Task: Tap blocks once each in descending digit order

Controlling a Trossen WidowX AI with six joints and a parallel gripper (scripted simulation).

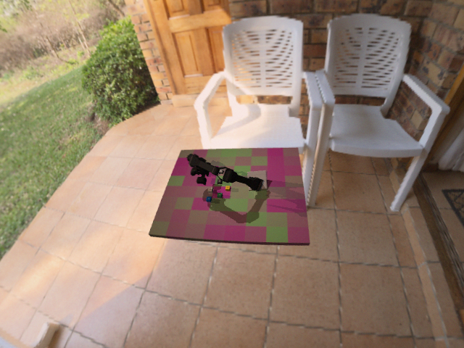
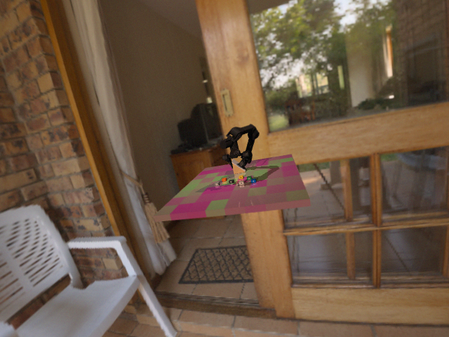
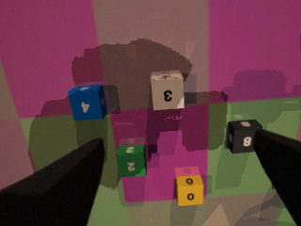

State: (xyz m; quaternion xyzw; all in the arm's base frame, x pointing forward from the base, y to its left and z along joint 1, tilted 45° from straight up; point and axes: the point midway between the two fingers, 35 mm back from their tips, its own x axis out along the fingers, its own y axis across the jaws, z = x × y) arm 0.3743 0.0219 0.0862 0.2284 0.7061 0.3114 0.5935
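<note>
The black block marked 8 is 110 mm below my gripper tip, 90 mm to the right of it and 60 mm behind it. Also, from my gripper tip: blue block: 110 mm below, 80 mm to the left, 20 mm behind; green block marked 2: 110 mm below, 90 mm behind, 40 mm to the left; white block marked 3: 110 mm below, 10 mm behind.
</note>
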